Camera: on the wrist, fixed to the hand. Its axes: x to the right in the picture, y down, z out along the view.
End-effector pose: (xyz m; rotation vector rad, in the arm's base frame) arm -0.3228 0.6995 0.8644 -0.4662 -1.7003 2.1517
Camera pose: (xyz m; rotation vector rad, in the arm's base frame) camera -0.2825 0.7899 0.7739 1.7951 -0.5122 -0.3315
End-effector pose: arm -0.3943 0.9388 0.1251 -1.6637 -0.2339 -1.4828
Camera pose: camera -0.4321 0.8142 0.0928 0.1550 1.7188 0.5922
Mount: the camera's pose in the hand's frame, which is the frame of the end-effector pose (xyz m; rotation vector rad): 0.0103 0.0660 -0.1163 -0.0583 -0.7856 -3.0382
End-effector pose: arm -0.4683 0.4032 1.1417 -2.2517 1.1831 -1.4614
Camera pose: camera -0.5977 0.3803 1.1686 1.3078 1.9165 -0.2469
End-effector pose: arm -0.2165 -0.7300 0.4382 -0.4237 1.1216 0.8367
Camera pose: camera -0.3367 -0.7634 0.3891 -1.0038 -0.9207 -1.6045
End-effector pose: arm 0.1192 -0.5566 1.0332 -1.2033 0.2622 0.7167
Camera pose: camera 0.1064 -0.6477 0.9356 -0.1276 -1.9000 -1.5405
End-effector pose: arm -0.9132 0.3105 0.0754 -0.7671 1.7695 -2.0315
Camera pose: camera -0.9970 0.3864 0.0032 1.8656 0.6878 0.2041
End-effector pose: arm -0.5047 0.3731 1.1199 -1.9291 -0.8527 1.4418
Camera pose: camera -0.3803 0.3311 1.0924 1.0930 -1.9526 -0.2599
